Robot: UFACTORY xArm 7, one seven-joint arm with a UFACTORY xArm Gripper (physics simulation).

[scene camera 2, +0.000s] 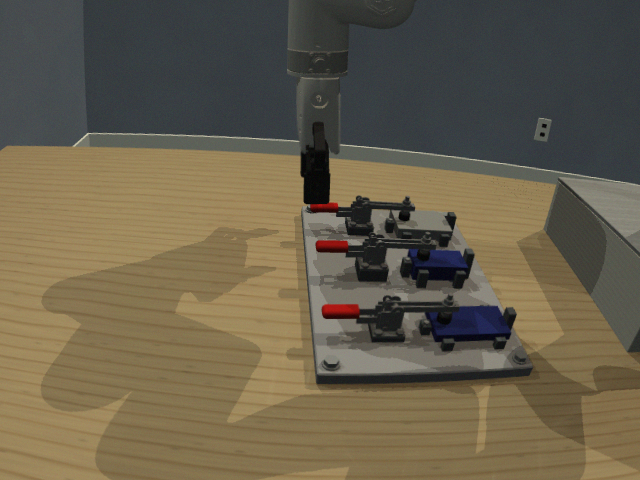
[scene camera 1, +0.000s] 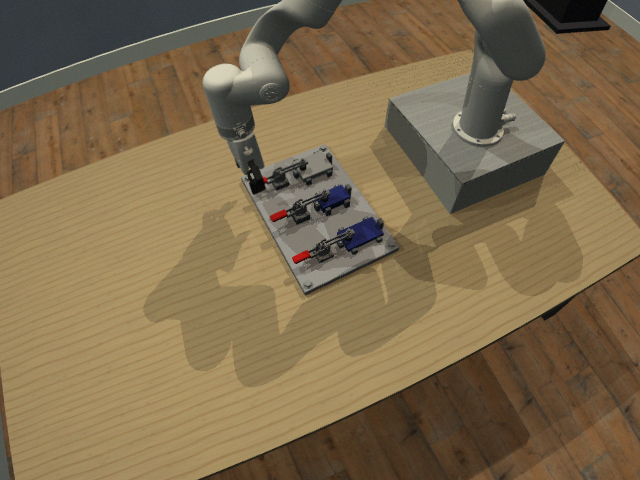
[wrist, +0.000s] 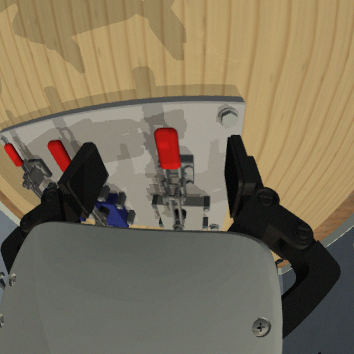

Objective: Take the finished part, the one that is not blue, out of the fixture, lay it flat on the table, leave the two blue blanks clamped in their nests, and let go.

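Places are measured from the arm's base along level axes (x ahead, y left, z up), in centimetres.
Pixels of known places: gripper, fingertip midpoint: (scene camera 2: 313,189) (scene camera 1: 251,178) (wrist: 159,154); arm's base, link origin: (scene camera 1: 477,128).
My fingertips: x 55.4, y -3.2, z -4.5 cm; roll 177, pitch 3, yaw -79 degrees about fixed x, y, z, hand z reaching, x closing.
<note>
For each thing: its middle in the pictures, then the offset to it from my fingertips. Level surfaces: height alone.
- grey finished part, body centre: (scene camera 2: 420,224) (wrist: 181,216) (scene camera 1: 312,166) dx -15.3, dy -3.0, dz -4.4 cm
- clamp's red handle, body centre: (wrist: 169,162) (scene camera 2: 335,208) (scene camera 1: 265,180) dx -3.1, dy -0.6, dz -2.6 cm
- middle blue blank, body centre: (scene camera 2: 437,264) (wrist: 111,210) (scene camera 1: 332,198) dx -17.0, dy +7.9, dz -4.1 cm
- middle red handle, body centre: (wrist: 67,166) (scene camera 2: 345,247) (scene camera 1: 285,213) dx -5.3, dy +10.2, dz -2.1 cm
- wooden table, surface height: dz -7.2 cm
The grey finished part (scene camera 1: 318,169) (scene camera 2: 429,224) (wrist: 194,214) sits in the far nest of the fixture plate (scene camera 1: 351,264) (scene camera 2: 413,360) (wrist: 207,131). Its toggle clamp's arm lies over it, and the clamp's red handle (scene camera 1: 264,180) (scene camera 2: 324,207) (wrist: 167,148) lies low, pointing outward. The middle blue blank (scene camera 1: 337,197) (scene camera 2: 438,264) (wrist: 115,214) and the near blue blank (scene camera 1: 364,232) (scene camera 2: 478,322) sit in their nests under lowered clamp arms. My gripper (scene camera 1: 256,187) (scene camera 2: 316,197) (wrist: 159,154) is open and empty above the far red handle; in the wrist view its fingers stand on either side of it.
The middle red handle (scene camera 1: 278,215) (scene camera 2: 331,246) (wrist: 59,155) and the near red handle (scene camera 1: 300,256) (scene camera 2: 340,311) (wrist: 13,154) point the same way. The arm's grey pedestal (scene camera 1: 423,149) (scene camera 2: 594,263) stands beyond the nest side. The wooden table (scene camera 1: 103,258) (scene camera 2: 155,186) (wrist: 295,100) surrounds the plate.
</note>
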